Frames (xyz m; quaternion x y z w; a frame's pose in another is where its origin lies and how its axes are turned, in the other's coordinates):
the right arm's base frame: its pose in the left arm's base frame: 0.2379 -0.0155 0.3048 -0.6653 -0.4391 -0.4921 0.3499
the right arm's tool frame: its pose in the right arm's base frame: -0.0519 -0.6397 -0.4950 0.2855 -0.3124 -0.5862 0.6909
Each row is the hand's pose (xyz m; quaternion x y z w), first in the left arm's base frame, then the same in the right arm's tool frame.
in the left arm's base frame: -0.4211 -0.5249 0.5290 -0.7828 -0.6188 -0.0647 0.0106
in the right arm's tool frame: -0.2235 -0.1228 -0.2134 0.0681 -0.1430 0.5817 0.7978
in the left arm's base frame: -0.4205 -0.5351 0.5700 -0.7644 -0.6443 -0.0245 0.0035
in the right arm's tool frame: -0.2240 -0.1142 -0.2547 0.1097 -0.1563 0.5565 0.8086
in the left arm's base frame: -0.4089 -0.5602 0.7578 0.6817 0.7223 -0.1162 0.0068
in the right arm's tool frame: -0.2236 -0.0536 -0.4346 0.2568 -0.1850 0.4572 0.8311
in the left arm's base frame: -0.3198 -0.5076 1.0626 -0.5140 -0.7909 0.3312 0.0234
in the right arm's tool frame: -0.2392 0.1515 -0.6822 0.4828 -0.1764 0.2892 0.8075
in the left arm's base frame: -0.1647 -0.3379 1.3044 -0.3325 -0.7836 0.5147 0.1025
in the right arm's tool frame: -0.2634 0.4549 -0.8189 0.6757 -0.1103 0.1378 0.7157
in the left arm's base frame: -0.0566 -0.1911 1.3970 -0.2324 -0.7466 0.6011 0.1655
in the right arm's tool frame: -0.2757 0.6585 -0.8335 0.7660 -0.0516 0.0667 0.6372
